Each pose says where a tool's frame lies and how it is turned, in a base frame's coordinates. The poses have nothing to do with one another.
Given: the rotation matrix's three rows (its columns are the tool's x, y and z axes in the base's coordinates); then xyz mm. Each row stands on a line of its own.
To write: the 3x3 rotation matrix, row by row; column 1 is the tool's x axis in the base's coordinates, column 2 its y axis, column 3 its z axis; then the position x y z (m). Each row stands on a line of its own. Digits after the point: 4 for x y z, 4 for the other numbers.
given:
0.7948 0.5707 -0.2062
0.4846 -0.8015 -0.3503
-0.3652 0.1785 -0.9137
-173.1 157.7 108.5
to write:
0.7948 0.5707 -0.2062
0.4846 -0.8015 -0.3503
-0.3652 0.1785 -0.9137
-0.1731 0.1577 0.1085

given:
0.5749 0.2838 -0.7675
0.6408 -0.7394 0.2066
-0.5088 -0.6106 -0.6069
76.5 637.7 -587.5
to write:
0.5749 0.2838 -0.7675
0.6408 -0.7394 0.2066
-0.5088 -0.6106 -0.6069
0.0765 0.6377 -0.5875

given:
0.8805 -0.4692 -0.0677
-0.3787 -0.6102 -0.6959
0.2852 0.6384 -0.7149
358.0 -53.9 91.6
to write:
0.8805 -0.4692 -0.0677
-0.3787 -0.6102 -0.6959
0.2852 0.6384 -0.7149
0.3580 -0.0539 0.0916

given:
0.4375 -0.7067 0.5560
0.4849 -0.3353 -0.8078
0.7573 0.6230 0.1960
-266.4 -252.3 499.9
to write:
0.4375 -0.7067 0.5560
0.4849 -0.3353 -0.8078
0.7573 0.6230 0.1960
-0.2664 -0.2523 0.4999

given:
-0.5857 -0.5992 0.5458
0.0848 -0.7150 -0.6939
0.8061 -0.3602 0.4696
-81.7 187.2 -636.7
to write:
-0.5857 -0.5992 0.5458
0.0848 -0.7150 -0.6939
0.8061 -0.3602 0.4696
-0.0817 0.1872 -0.6367

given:
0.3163 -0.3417 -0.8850
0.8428 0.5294 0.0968
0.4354 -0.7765 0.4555
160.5 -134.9 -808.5
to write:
0.3163 -0.3417 -0.8850
0.8428 0.5294 0.0968
0.4354 -0.7765 0.4555
0.1605 -0.1349 -0.8085

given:
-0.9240 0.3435 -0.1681
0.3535 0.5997 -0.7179
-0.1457 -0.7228 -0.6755
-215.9 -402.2 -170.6
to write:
-0.9240 0.3435 -0.1681
0.3535 0.5997 -0.7179
-0.1457 -0.7228 -0.6755
-0.2159 -0.4022 -0.1706

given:
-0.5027 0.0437 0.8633
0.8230 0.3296 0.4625
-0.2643 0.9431 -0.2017
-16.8 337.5 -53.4
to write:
-0.5027 0.0437 0.8633
0.8230 0.3296 0.4625
-0.2643 0.9431 -0.2017
-0.0168 0.3375 -0.0534

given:
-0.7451 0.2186 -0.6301
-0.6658 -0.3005 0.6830
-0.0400 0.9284 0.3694
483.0 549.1 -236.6
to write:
-0.7451 0.2186 -0.6301
-0.6658 -0.3005 0.6830
-0.0400 0.9284 0.3694
0.4830 0.5491 -0.2366

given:
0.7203 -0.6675 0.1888
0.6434 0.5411 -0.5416
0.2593 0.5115 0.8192
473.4 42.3 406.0
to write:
0.7203 -0.6675 0.1888
0.6434 0.5411 -0.5416
0.2593 0.5115 0.8192
0.4734 0.0423 0.4060

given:
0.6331 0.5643 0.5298
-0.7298 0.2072 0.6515
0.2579 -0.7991 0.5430
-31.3 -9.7 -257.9
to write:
0.6331 0.5643 0.5298
-0.7298 0.2072 0.6515
0.2579 -0.7991 0.5430
-0.0313 -0.0097 -0.2579

